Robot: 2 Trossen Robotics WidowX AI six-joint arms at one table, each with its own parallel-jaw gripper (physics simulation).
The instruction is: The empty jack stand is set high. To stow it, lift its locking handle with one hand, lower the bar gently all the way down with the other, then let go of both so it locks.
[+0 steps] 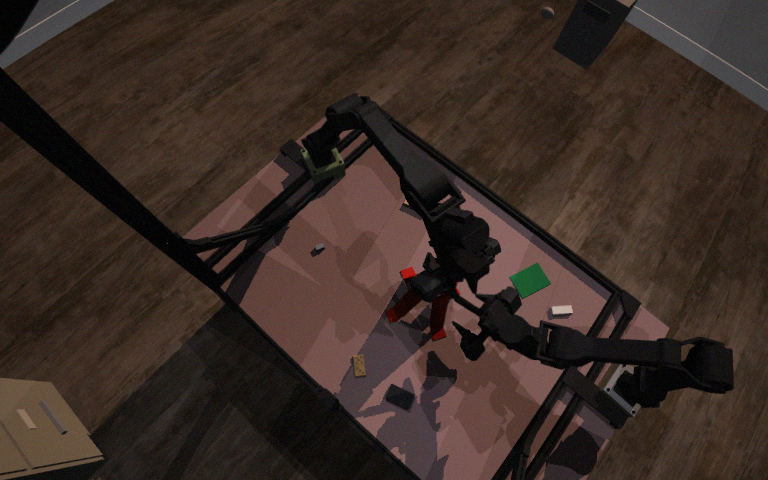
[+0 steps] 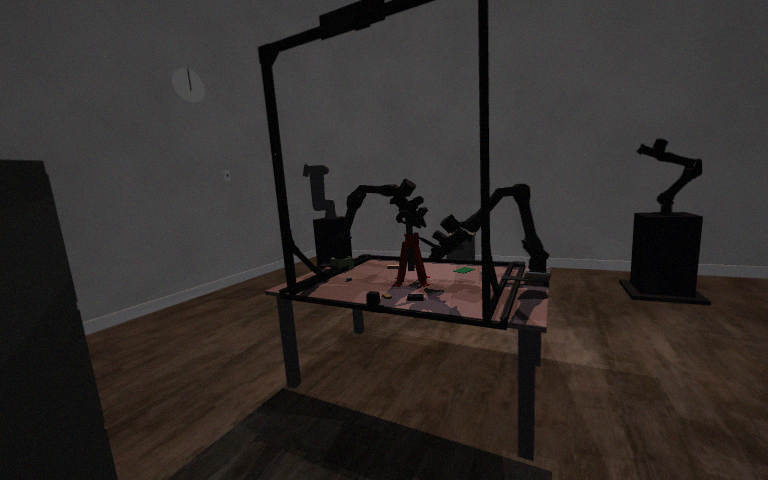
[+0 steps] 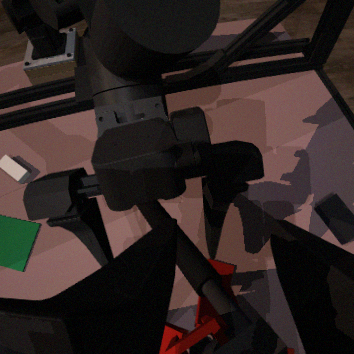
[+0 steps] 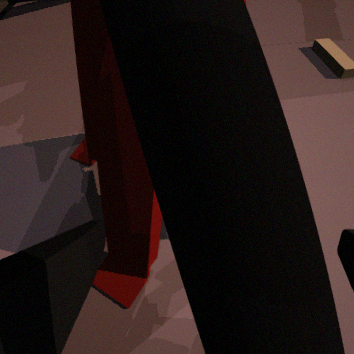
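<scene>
The red jack stand (image 1: 403,305) (image 2: 411,262) (image 4: 119,211) stands upright mid-table on spread legs. My left gripper (image 1: 430,282) (image 2: 411,221) comes down from above and is shut on the top of the stand's bar, which it hides. The dark locking handle (image 1: 465,303) (image 3: 197,270) (image 4: 211,175) sticks out sideways from the stand. My right gripper (image 1: 469,311) (image 2: 440,238) (image 3: 162,266) is open, with one finger on each side of the handle, not clamping it. I cannot tell whether a finger touches the handle.
A green tile (image 1: 530,280) (image 3: 15,242) and a white block (image 1: 562,310) (image 3: 14,168) lie behind the right gripper. A tan block (image 1: 359,365) (image 4: 333,56), two dark blocks (image 1: 399,396) (image 1: 439,367) and a small grey block (image 1: 318,248) lie on the table (image 1: 287,295). Black frame posts stand at the edges.
</scene>
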